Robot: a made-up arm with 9 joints.
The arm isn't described. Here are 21 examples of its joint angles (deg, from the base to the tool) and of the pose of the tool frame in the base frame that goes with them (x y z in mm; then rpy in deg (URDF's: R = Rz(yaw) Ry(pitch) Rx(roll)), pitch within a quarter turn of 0, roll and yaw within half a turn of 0).
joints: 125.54 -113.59 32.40 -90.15 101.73 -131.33 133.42 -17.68 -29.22
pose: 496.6 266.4 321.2 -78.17 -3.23 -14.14
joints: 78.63 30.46 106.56 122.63 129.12 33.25 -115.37 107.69 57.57
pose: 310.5 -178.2 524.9 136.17 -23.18 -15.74
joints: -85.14 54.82 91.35 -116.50 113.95 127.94 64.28 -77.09 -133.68
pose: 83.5 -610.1 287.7 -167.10 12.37 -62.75
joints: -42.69 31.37 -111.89 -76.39 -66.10 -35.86 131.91 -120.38 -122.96
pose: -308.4 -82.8 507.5 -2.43 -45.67 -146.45
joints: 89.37 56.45 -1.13 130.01 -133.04 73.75 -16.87 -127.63 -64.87
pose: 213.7 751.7 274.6 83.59 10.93 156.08
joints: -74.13 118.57 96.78 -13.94 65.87 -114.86 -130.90 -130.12 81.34
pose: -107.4 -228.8 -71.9 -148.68 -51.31 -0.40
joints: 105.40 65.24 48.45 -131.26 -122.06 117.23 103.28 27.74 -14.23
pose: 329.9 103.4 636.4 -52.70 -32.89 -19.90
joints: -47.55 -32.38 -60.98 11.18 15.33 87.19 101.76 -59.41 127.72
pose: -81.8 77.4 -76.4 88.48 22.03 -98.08
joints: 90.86 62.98 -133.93 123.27 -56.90 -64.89 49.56 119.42 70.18
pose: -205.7 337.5 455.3 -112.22 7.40 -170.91
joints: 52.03 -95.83 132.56 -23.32 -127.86 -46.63 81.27 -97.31 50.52
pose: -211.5 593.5 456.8 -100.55 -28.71 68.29
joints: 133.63 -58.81 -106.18 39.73 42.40 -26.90 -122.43 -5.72 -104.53
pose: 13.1 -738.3 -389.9 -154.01 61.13 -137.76
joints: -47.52 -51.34 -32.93 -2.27 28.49 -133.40 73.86 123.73 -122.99
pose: -877.0 238.9 423.1 -60.11 8.97 -151.49
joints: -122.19 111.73 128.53 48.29 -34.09 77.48 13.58 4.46 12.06
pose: 166.3 523.1 -183.5 75.40 1.76 132.27
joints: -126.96 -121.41 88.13 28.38 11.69 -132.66 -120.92 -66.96 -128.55
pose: 671.1 -825.2 683.9 -100.58 -59.13 -53.90
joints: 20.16 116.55 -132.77 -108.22 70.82 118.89 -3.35 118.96 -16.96
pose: 286.8 207.8 641.0 0.13 -18.06 19.96
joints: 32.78 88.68 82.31 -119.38 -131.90 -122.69 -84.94 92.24 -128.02
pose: -434.9 415.4 483.6 -57.84 -23.98 -153.69
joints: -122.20 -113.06 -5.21 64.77 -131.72 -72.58 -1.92 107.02 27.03
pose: -407.0 -154.1 241.9 -120.54 14.11 13.85
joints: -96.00 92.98 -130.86 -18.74 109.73 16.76 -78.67 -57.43 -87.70
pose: -669.0 -127.7 323.7 45.59 -24.58 -157.89
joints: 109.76 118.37 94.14 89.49 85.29 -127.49 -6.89 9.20 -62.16
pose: -93.0 39.9 -619.1 -155.41 43.58 43.20
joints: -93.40 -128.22 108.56 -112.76 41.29 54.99 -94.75 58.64 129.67
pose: -121.4 -405.2 -223.1 100.64 16.32 165.50
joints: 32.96 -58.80 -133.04 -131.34 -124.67 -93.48 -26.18 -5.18 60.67
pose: -263.2 136.0 296.9 -53.04 32.94 -16.05
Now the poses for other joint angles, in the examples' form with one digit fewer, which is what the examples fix.
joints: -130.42 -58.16 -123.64 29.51 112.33 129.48 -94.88 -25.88 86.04
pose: 31 4 605 -138.0 -26.8 161.3
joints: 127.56 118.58 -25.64 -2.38 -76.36 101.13 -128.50 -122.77 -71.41
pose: 349 -184 384 -14.1 -16.9 -174.9
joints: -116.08 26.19 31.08 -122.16 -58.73 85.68 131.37 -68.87 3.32
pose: -9 -307 155 90.3 30.0 36.0
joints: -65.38 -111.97 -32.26 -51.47 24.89 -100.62 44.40 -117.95 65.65
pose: -433 -284 374 102.8 -41.1 -47.5
